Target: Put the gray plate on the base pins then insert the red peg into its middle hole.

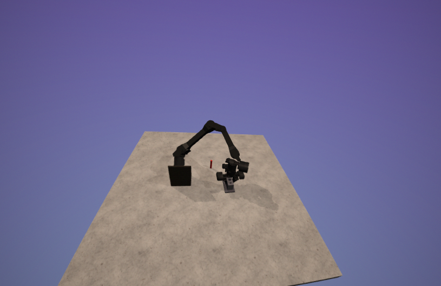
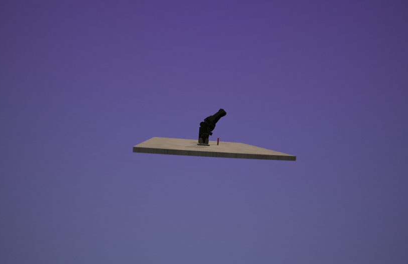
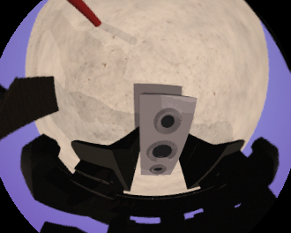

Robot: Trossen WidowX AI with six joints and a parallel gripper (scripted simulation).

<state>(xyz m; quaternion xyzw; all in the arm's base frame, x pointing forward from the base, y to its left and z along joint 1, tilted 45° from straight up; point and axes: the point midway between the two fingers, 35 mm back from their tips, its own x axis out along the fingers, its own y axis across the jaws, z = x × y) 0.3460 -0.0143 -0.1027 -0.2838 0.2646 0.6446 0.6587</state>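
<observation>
My gripper tip is now 3 cm below the gray plate. Round my gripper tip: red peg 11 cm behind, 19 cm to the left, 2 cm above.
</observation>
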